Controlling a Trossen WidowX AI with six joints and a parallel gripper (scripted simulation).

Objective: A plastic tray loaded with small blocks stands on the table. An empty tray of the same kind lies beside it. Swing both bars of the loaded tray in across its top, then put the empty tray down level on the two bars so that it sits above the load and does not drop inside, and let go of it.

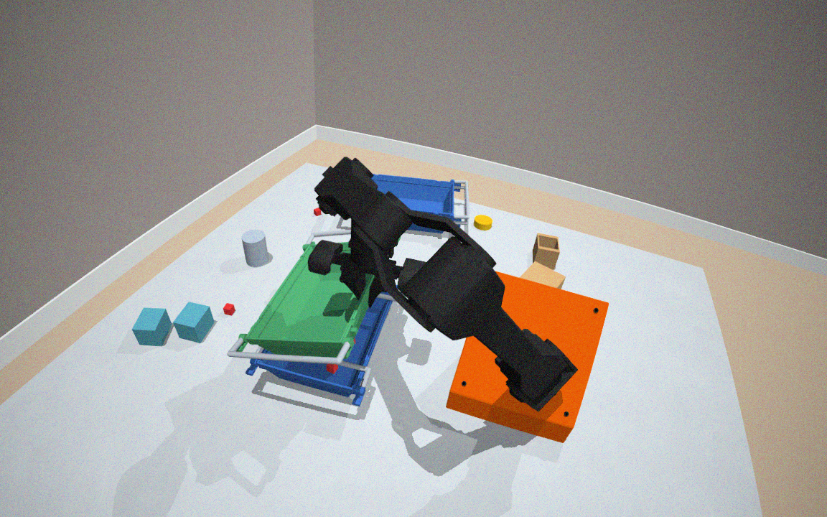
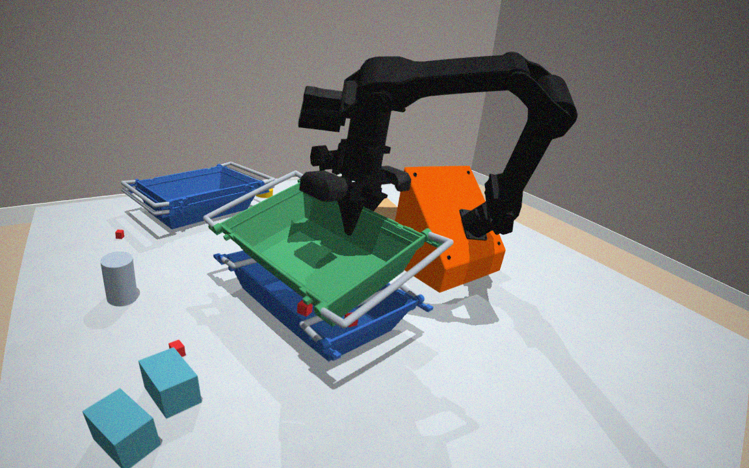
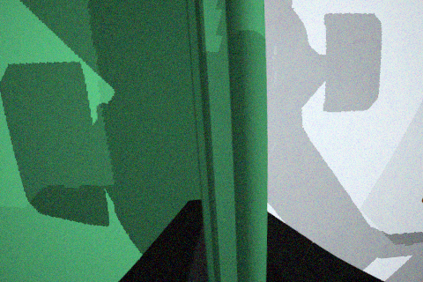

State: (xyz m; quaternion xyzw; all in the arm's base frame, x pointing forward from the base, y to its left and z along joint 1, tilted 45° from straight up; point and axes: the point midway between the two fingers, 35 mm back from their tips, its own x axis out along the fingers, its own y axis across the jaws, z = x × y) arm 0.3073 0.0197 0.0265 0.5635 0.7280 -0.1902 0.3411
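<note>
The green tray is 80 mm ahead of my gripper tip, 20 mm to the left of it and 10 mm above it. Also, from my gripper tip: brown box (210 mm behind, 480 mm to the right, 100 mm below); grey cylinder (370 mm ahead, 80 mm to the right, 80 mm below); yellow disc (20 mm behind, 540 mm to the right, 110 mm below).
</note>
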